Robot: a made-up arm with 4 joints.
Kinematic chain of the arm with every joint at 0, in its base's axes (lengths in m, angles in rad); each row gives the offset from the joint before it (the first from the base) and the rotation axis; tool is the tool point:
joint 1: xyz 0 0 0.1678 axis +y
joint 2: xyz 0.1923 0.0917 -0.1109 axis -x
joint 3: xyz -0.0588 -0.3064 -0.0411 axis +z
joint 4: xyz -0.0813 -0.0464 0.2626 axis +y
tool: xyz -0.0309 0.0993 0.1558
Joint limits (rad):
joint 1: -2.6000..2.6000
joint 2: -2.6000..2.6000
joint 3: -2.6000..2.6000
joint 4: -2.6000..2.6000
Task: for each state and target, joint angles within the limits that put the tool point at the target. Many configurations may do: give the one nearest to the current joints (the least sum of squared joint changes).
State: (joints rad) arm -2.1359 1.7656 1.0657 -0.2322
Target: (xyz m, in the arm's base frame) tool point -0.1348 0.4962 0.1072
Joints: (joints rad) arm -1.9761 1.6794 0.3594 -0.0858
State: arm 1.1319 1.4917 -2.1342 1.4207
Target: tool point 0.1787 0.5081 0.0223
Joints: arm 1.3979 1.7745 -2.1779 0.7705
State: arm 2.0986 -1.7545 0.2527 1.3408
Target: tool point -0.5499 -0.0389 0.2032
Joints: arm 1.9915 -2.1249 -0.4514 1.0615
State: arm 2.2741 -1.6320 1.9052 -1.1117
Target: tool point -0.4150 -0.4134 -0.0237
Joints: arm 1.7712 -0.9376 2.3900 -1.1645
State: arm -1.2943 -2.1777 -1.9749 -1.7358
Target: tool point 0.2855 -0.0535 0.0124
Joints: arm -0.5217 -2.1310 -1.5031 -1.4394
